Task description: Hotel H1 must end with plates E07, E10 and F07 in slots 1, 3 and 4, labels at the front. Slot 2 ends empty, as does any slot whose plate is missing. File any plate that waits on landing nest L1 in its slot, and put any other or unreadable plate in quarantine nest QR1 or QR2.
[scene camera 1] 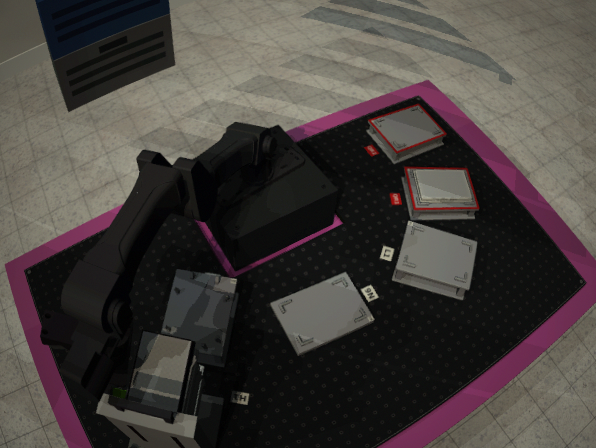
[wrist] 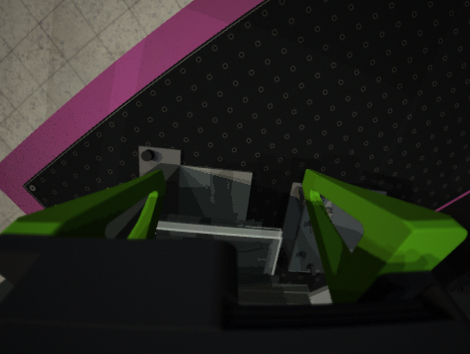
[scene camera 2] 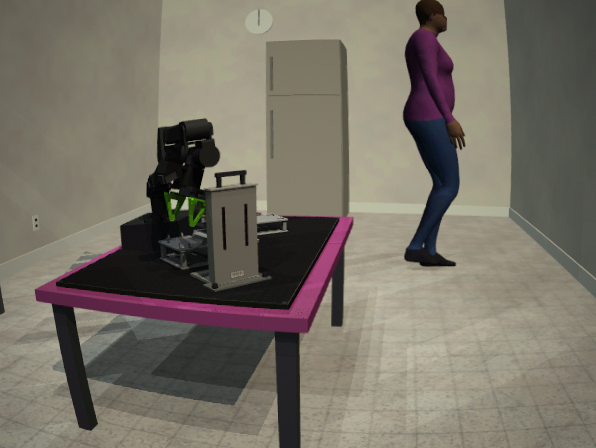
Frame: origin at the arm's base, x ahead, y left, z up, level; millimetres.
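Seen in the pictures: gripper, fingertip midpoint: (wrist: 234, 177) (scene camera 2: 181, 224); arm's base at its link origin: (scene camera 1: 256, 177) (scene camera 2: 160, 216).
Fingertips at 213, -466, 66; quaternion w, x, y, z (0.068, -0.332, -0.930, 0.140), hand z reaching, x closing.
Note:
Pixels of each thing's middle, then the offset from my fingertips to it, as dx, dy, dz. "spot": a spot on its surface instead.
- Hotel H1 at the middle of its body: (wrist: 169, 281) (scene camera 1: 165, 410) (scene camera 2: 224, 225) +110, +42, -12
- pale flat plate at the middle of its body: (scene camera 1: 159, 372) +82, +71, +65
- clear-edged plate at the middle of its body: (wrist: 215, 261) +82, +71, -42
- Landing nest L1 at the middle of its body: (scene camera 1: 436, 260) (scene camera 2: 261, 224) +137, +661, -131
- Quarantine nest QR1 at the middle of its body: (scene camera 1: 407, 131) -163, +880, -136
- QR2 at a spot on its surface: (scene camera 1: 411, 201) spot: -1, +719, -123
- pale plate at the middle of its body: (scene camera 1: 443, 185) +18, +805, -112
- low flat nest N6 at the middle of its body: (scene camera 1: 322, 312) +72, +409, -150
My gripper (scene camera 2: 182, 222) (wrist: 234, 177) is open, with green fingers wide apart beside hotel H1; in scene camera 1 the arm and hotel largely hide it. Hotel H1 (scene camera 1: 150, 425) (scene camera 2: 232, 235) is an upright light-grey panel with a black handle. A pale flat plate (scene camera 1: 161, 367) lies level at its top; thin bright edges show below it. In the wrist view a clear-edged plate (wrist: 220, 230) shows beyond and between the fingers. Its label and the slot numbers are unreadable. Landing nest L1 (scene camera 1: 435, 260) is bare. Quarantine nest QR1 (scene camera 1: 407, 127) is bare; QR2 (scene camera 1: 411, 201) holds a pale plate (scene camera 1: 444, 185).
A raised grey stand with pegs (scene camera 1: 200, 310) (wrist: 330, 230) is next to the hotel. A low flat nest N6 (scene camera 1: 322, 312) lies in the middle of the black mat. The robot's black base block (scene camera 1: 285, 210) stands behind. A person (scene camera 2: 430, 90) is beyond the table.

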